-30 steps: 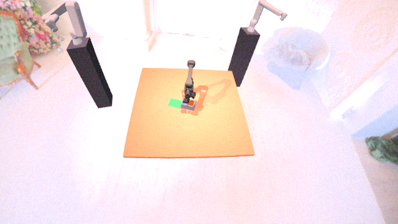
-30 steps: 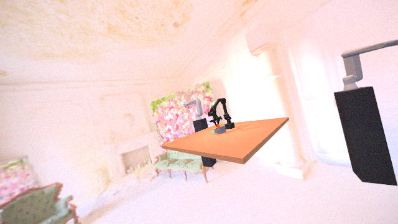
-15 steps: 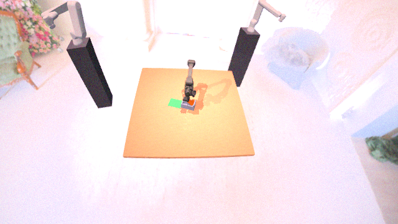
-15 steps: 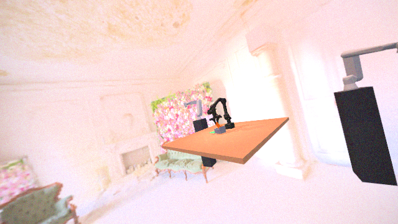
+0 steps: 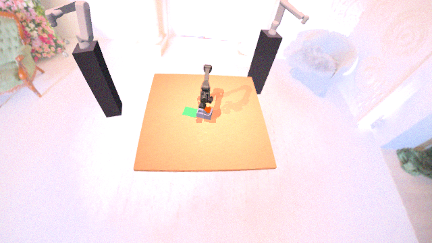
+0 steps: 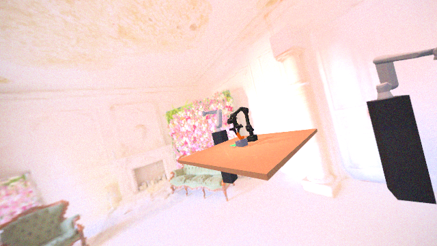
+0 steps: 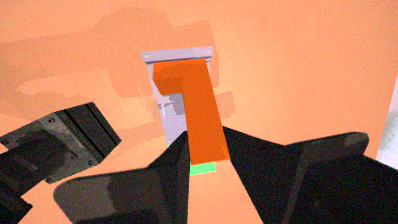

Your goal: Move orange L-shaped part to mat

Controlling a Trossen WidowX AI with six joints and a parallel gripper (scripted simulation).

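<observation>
The green mat is 160 mm below my gripper tip, 120 mm to the right of it and 80 mm behind it. The rest, counted from my gripper tip: orange L-shaped part 40 mm to the left, 30 mm below.
</observation>
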